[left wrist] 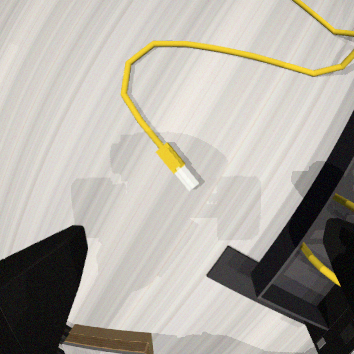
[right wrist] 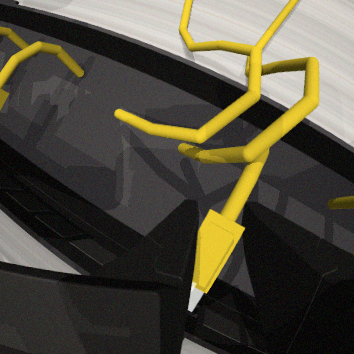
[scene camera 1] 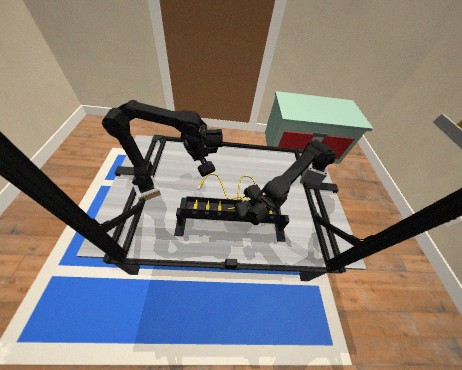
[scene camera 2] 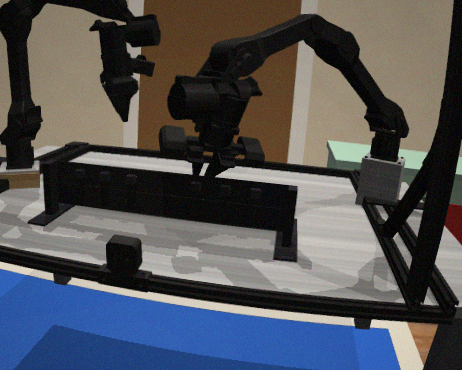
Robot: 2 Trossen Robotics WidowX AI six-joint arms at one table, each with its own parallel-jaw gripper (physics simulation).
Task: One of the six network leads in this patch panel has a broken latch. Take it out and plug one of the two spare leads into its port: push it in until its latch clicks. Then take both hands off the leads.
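Seen in the pictures: left gripper, fingertip midpoint: (left wrist: 209,236) (scene camera 2: 122,117); right gripper, fingertip midpoint: (right wrist: 219,212) (scene camera 1: 246,207); left arm's base, link origin: (scene camera 1: 145,186) (scene camera 2: 19,165); right arm's base, link origin: (scene camera 1: 318,166) (scene camera 2: 384,157).
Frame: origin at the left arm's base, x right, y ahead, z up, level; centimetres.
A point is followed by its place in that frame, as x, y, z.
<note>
The black patch panel (scene camera 1: 199,215) @(27.3, 15.6, 1.1) (scene camera 2: 150,200) @(34.0, 26.0, 0.7) (left wrist: 310,205) stands on two feet. Several yellow leads, such as the leftmost lead (scene camera 1: 195,205) @(24.0, 15.3, 5.1), sit in it. My right gripper (scene camera 2: 203,175) @(35.4, 35.1, 4.4) (right wrist: 219,212) @(35.4, 35.1, 4.4) is down at the panel, shut on the yellow plug (right wrist: 216,252) @(36.7, 34.9, 5.1) of a lead; its clear tip points at the front wall, and the latch and seating are hidden. A spare lead (scene camera 1: 200,186) @(9.9, 24.5, -3.5) (left wrist: 171,157) @(8.5, 25.7, -3.1) lies behind the panel with its clear tip free. My left gripper (scene camera 1: 206,170) @(11.6, 24.5, 13.2) (scene camera 2: 124,117) @(11.6, 24.5, 13.2) (left wrist: 209,236) @(11.6, 24.5, 13.2) is open and empty above the table, near that spare lead.
A second yellow cable loop (scene camera 1: 247,177) @(15.6, 52.0, -3.9) rises behind the panel, near my right gripper. In the right wrist view, yellow cables cross the panel's rear rim (right wrist: 100,41) @(25.3, 29.0, 0.4), and another plug (right wrist: 2,99) @(29.6, 25.2, 4.0) shows at the left edge. A black frame (scene camera 1: 175,263) @(39.4, -1.3, -5.0) borders the table.
</note>
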